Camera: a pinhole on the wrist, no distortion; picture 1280 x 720 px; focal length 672.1 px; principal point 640.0 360.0 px. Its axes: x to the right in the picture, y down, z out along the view. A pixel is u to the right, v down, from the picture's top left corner.
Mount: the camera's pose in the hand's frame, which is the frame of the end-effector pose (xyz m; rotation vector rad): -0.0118 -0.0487 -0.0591 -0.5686 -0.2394 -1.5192
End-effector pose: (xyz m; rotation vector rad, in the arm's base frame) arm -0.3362 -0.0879 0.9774 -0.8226 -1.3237 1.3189
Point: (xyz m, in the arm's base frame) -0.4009 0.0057 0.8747
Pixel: 227 623
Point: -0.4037 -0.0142 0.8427
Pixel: 163 512
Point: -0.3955 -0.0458 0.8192
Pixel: 91 383
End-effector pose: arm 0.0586 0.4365 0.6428 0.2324 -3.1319 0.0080
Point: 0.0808 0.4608 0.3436
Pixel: 865 181
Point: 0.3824 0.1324 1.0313
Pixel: behind the camera
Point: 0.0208 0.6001 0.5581
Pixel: 302 318
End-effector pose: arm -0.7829 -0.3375 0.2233 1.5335 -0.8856 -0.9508
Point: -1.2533 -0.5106 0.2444
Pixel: 853 180
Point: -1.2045 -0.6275 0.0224
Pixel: 1156 377
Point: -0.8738 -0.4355 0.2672
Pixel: 618 413
